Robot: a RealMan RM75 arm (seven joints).
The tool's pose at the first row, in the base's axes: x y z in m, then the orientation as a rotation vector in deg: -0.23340, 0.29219, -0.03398, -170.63, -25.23, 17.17
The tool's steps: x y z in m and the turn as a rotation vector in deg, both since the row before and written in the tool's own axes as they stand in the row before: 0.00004, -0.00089, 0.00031, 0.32, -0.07, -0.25; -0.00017, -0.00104, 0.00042, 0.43, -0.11, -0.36; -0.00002, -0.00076, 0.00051, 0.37, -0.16, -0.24; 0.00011, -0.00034, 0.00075, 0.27, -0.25, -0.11; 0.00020, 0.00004, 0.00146, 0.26, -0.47, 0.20; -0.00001, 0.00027, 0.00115, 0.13, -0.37, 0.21; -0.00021, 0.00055, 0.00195, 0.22, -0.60, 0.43; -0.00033, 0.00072, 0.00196, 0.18, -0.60, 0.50; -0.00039, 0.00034, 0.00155, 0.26, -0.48, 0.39; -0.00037, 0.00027, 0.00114, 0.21, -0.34, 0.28; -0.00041, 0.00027, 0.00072, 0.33, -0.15, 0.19; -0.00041, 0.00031, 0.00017, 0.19, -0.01, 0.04; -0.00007, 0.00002, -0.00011, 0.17, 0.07, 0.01; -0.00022, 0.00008, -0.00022, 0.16, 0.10, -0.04
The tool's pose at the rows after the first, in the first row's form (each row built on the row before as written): -0.23367, 0.29307, -0.03416, -170.24, -25.52, 17.29; -0.23421, 0.29404, -0.03438, -169.71, -25.94, 17.48; -0.23455, 0.29480, -0.03475, -169.27, -26.20, 17.74; -0.23471, 0.29523, -0.03544, -168.97, -26.31, 18.14; -0.23484, 0.29541, -0.03690, -168.77, -26.00, 18.90; -0.23505, 0.29527, -0.03806, -168.70, -25.70, 19.49; -0.23557, 0.29489, -0.03999, -168.60, -25.08, 20.46; -0.23618, 0.29432, -0.04193, -168.55, -24.37, 21.43; -0.23686, 0.29405, -0.04339, -168.39, -23.78, 22.22; -0.23745, 0.29381, -0.04444, -168.25, -23.35, 22.78; -0.23797, 0.29352, -0.04508, -167.98, -22.99, 23.06; -0.23832, 0.29313, -0.04520, -167.81, -22.87, 23.10; -0.23835, 0.29308, -0.04508, -167.65, -22.79, 23.01; -0.23847, 0.29291, -0.04483, -167.49, -22.78, 22.87
